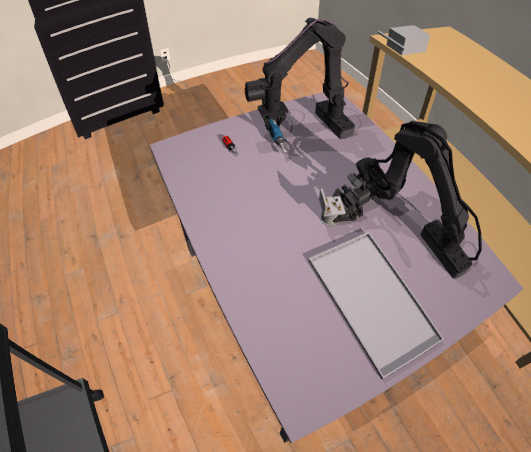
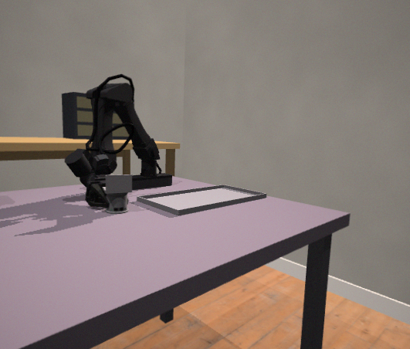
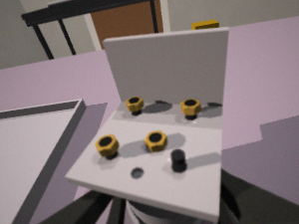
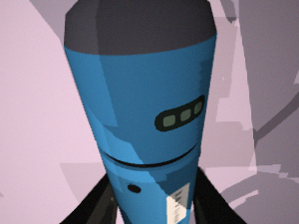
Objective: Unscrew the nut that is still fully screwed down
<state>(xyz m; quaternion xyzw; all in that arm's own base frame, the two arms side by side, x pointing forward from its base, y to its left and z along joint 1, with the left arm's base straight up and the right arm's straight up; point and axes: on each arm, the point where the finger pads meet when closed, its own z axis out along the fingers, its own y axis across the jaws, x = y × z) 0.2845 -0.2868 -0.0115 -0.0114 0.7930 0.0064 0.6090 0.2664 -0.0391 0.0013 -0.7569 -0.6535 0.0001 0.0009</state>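
The joint module is 10 mm above my left hand. Also, from my left hand: shallow tray: 320 mm to the left, 30 mm ahead, 20 mm below; white L-shaped bracket: 50 mm above; socket: 320 mm to the right, 10 mm above.
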